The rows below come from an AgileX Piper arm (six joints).
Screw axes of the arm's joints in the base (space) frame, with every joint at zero. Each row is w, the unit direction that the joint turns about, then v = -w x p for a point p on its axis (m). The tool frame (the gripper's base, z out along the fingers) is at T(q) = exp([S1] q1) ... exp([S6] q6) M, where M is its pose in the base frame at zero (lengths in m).
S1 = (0, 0, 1, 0, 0, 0)
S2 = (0, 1, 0, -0.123, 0, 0)
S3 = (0, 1, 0, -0.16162, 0, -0.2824)
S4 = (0.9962, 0, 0.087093, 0, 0.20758, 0)
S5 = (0, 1, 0, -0.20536, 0, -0.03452)
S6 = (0.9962, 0, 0.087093, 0, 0.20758, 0)
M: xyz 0.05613 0 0.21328 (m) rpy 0 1.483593 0 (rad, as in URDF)
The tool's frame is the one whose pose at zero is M.
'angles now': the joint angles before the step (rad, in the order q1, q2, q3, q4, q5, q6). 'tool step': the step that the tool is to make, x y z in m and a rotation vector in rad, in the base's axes. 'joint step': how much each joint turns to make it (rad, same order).
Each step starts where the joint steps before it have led.
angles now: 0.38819 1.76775 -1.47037 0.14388 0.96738 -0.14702
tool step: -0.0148 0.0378 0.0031 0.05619 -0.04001 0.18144
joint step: 0.09052 -0.00001 -0.00166 0.09026 -0.03915 -0.12967
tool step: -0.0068 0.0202 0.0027 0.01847 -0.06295 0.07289
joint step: 0.05572 -0.00017 -0.00100 0.00477 -0.05783 -0.03599
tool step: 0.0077 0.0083 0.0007 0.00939 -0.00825 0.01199
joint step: 0.00678 0.03633 -0.05101 0.00695 0.00412 -0.00657
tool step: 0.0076 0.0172 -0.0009 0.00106 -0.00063 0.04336
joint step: 0.02403 0.05957 -0.08206 0.00785 0.02545 -0.01707
